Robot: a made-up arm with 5 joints.
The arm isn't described. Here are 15 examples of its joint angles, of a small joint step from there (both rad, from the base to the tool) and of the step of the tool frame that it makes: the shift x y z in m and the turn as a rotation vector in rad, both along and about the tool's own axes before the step.
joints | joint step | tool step
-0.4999 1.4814 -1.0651 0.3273 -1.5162 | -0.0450 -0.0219 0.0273 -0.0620 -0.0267 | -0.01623 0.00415 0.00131 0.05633 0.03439 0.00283
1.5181 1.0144 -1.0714 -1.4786 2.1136 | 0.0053 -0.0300 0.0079 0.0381 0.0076 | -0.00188 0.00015 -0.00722 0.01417 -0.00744 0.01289
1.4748 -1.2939 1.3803 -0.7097 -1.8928 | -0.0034 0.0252 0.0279 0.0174 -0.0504 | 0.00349 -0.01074 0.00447 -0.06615 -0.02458 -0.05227
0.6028 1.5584 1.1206 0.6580 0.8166 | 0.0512 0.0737 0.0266 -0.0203 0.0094 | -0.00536 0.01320 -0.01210 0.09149 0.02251 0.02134
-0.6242 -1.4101 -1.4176 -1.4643 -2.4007 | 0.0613 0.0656 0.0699 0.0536 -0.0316 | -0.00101 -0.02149 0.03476 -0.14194 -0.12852 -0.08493
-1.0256 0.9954 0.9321 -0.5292 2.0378 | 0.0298 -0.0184 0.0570 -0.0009 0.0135 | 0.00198 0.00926 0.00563 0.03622 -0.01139 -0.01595
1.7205 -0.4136 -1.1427 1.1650 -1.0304 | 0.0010 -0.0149 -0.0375 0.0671 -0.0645 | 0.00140 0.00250 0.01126 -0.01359 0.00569 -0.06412
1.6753 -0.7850 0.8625 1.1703 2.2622 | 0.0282 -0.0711 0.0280 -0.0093 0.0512 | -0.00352 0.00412 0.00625 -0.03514 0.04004 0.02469
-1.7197 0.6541 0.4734 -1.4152 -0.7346 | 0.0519 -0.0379 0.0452 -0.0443 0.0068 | 0.01337 -0.00536 0.00329 -0.00917 -0.06110 0.02244
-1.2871 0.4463 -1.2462 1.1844 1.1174 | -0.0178 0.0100 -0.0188 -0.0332 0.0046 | 0.00576 -0.00004 0.00076 -0.02889 -0.03473 0.01093
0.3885 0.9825 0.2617 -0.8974 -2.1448 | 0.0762 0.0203 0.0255 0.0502 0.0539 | 0.02294 -0.00010 0.00650 -0.03994 -0.11208 0.02452
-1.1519 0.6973 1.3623 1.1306 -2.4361 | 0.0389 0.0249 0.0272 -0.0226 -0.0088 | 0.00218 -0.00374 -0.00765 -0.04876 0.00013 -0.00634
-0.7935 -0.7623 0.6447 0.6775 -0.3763 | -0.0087 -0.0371 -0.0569 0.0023 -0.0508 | 0.01334 0.00812 0.01486 0.04674 -0.07926 -0.04648
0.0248 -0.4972 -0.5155 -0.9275 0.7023 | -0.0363 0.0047 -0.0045 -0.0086 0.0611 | 0.00177 0.00218 0.00006 -0.01558 0.00186 0.02730
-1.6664 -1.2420 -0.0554 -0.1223 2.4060 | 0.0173 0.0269 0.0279 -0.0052 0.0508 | 0.01046 0.01069 -0.00129 0.03633 -0.03391 0.06782
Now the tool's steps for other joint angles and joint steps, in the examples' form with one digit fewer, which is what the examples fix.
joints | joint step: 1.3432 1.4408 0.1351 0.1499 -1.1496 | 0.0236 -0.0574 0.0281 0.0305 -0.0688
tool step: 0.0048 0.0036 0.0071 0.0001 0.0038 -0.0921
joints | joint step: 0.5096 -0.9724 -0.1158 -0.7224 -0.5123 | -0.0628 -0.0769 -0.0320 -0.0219 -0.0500
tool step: 0.0275 0.0169 -0.0081 0.0566 -0.1194 -0.1099
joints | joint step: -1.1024 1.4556 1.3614 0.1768 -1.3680 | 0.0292 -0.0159 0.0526 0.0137 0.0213
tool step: -0.0051 -0.0111 -0.0008 -0.0450 0.0369 0.0177
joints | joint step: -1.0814 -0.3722 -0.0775 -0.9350 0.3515 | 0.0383 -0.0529 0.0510 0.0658 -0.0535
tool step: -0.0007 -0.0077 0.0017 0.0094 0.0637 -0.0161
